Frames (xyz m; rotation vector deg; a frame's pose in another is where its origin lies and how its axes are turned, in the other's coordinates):
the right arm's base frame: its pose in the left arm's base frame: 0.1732 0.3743 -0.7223 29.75 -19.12 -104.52
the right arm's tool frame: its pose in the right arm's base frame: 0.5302 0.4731 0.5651 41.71 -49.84 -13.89
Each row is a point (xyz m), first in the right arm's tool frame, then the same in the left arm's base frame.
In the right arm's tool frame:
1: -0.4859 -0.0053 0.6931
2: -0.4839 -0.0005 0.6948
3: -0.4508 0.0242 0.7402
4: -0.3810 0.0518 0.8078
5: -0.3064 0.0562 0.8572
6: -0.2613 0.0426 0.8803
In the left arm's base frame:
1: 0.2685 0.5385 -0.0094
2: 0.2674 0.5382 -0.0040
3: 0.2271 0.5576 0.0380
4: 0.1467 0.5781 0.0956
5: 0.0631 0.5843 0.1272
6: 0.0107 0.5849 0.1291

